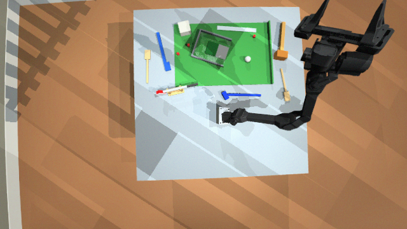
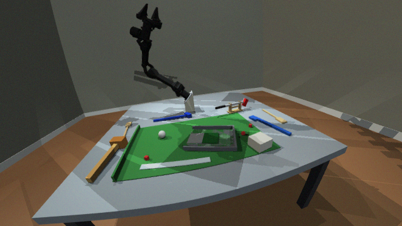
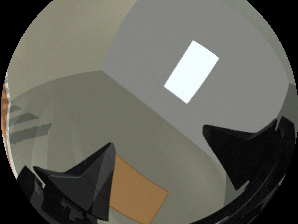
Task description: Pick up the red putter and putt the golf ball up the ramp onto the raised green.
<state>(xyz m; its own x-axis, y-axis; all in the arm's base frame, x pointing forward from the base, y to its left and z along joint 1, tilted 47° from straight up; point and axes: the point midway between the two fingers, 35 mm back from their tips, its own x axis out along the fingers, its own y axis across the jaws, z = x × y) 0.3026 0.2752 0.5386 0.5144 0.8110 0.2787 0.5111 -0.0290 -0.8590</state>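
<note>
The blue putter lies 8 cm behind my gripper tip, 3 cm to the left of it and 75 cm below it. The rest, counted from my gripper tip: white golf ball (18 cm ahead, 6 cm to the right, 73 cm below); low green wall (22 cm ahead, 24 cm to the right, 74 cm below); green mat (25 cm ahead, 12 cm to the left, 76 cm below).
</note>
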